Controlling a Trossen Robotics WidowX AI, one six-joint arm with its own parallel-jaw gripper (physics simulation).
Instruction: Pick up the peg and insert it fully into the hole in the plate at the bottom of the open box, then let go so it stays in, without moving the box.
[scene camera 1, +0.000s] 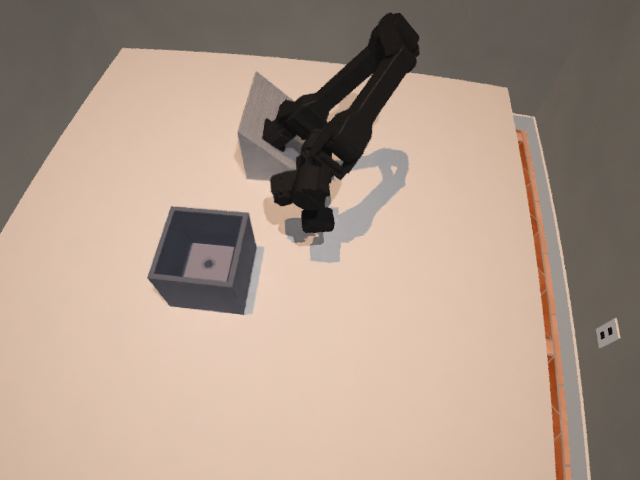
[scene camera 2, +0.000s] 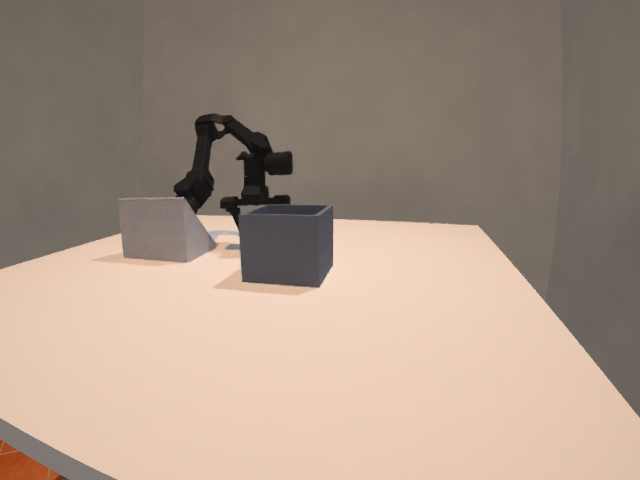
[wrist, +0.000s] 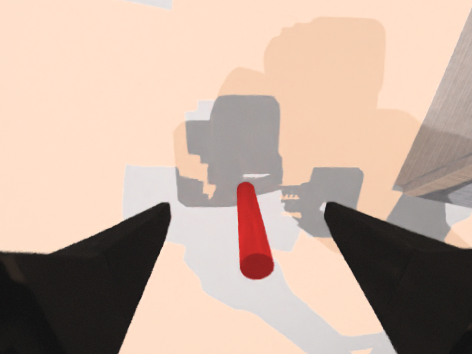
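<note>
The red peg stands upright on the table in the wrist view, its round top end towards the camera. It does not show in the scene views. My gripper is open, pointing down, with one finger on each side of the peg and a gap to both. In scene camera 2, one finger shows and the box hides the other. The open dark blue-grey box stands apart from the gripper, left of it in scene camera 1. A pale plate with a dark round hole lies at its bottom.
A grey wedge-shaped block stands close to the arm, behind the box in scene camera 1 and at the right in the wrist view. The arm's shadows fall on the pale table around the peg.
</note>
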